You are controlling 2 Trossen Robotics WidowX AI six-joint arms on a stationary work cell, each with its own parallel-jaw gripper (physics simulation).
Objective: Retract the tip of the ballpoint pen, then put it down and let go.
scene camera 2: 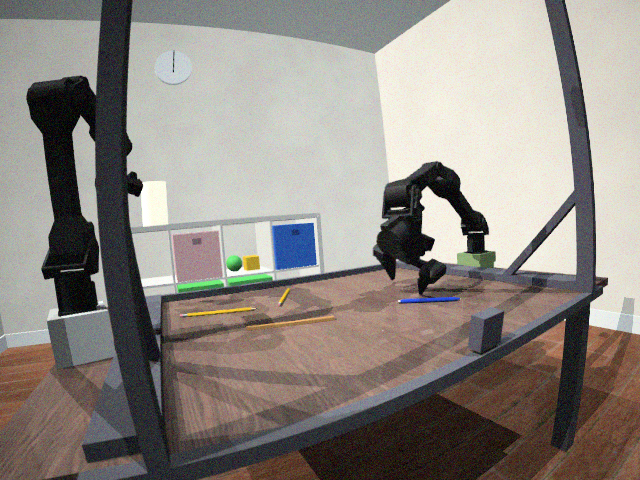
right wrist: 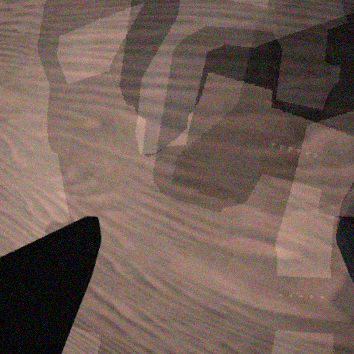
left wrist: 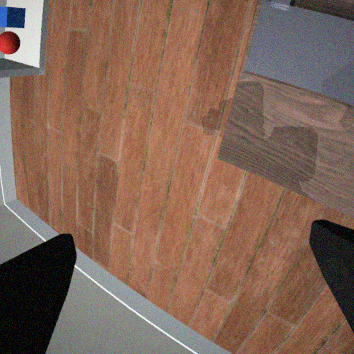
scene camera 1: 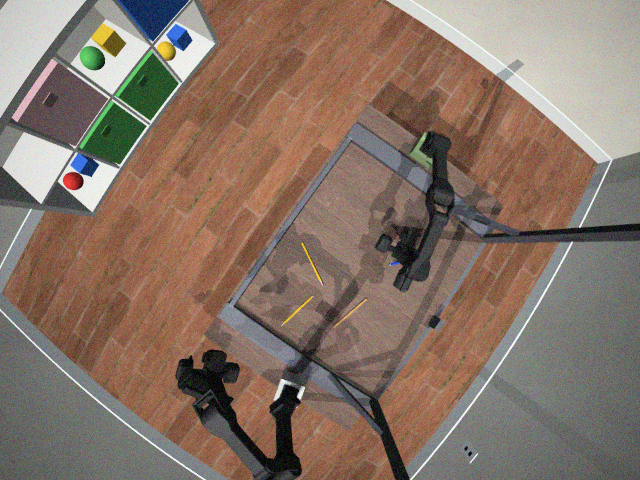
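Pixels of known places: left gripper, fingertip midpoint: (left wrist: pixel 193 240); right gripper, fingertip midpoint: (scene camera 2: pixel 406 286) (right wrist: pixel 221 229); left arm's base, link origin: (scene camera 2: pixel 77 309) (scene camera 1: pixel 289 393); right arm's base, link origin: (scene camera 2: pixel 476 252) (scene camera 1: pixel 428 148).
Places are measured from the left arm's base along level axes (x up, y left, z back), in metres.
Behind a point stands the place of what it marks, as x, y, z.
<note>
A blue ballpoint pen (scene camera 1: pixel 394 263) @(-0.073, -0.228, -0.627) (scene camera 2: pixel 429 299) @(-0.074, -0.272, -0.651) lies flat on the table. In scene camera 1 the right arm hides most of it; whether its tip is out is too small to tell. My right gripper (scene camera 1: pixel 392 259) (scene camera 2: pixel 407 286) @(-0.064, -0.173, -0.705) (right wrist: pixel 221 229) @(-0.064, -0.173, -0.705) is open and empty, fingers pointing down, low over the table beside the pen, which does not show in the right wrist view. My left gripper (scene camera 1: pixel 200 364) @(0.162, 0.322, -0.110) (left wrist: pixel 193 240) @(0.162, 0.322, -0.110) is open and empty, beyond the table's edge at the lower left of scene camera 1.
Two yellow pencils (scene camera 1: pixel 312 263) @(-0.075, 0.088, -0.515) (scene camera 1: pixel 297 310) @(-0.075, 0.081, -0.314) and an orange-brown pencil (scene camera 1: pixel 350 313) @(-0.074, -0.127, -0.374) (scene camera 2: pixel 291 322) @(-0.075, -0.128, -0.373) lie on the table. A dark block (scene camera 1: pixel 434 321) @(-0.052, -0.471, -0.457) (scene camera 2: pixel 485 330) @(-0.044, -0.488, -0.429) stands at its near edge in scene camera 2. Frame posts (scene camera 2: pixel 114 155) @(0.179, -0.381, -0.040) (scene camera 2: pixel 581 155) @(0.229, -0.588, -0.855) rise at the sides. A cube shelf (scene camera 2: pixel 222 242) stands behind.
</note>
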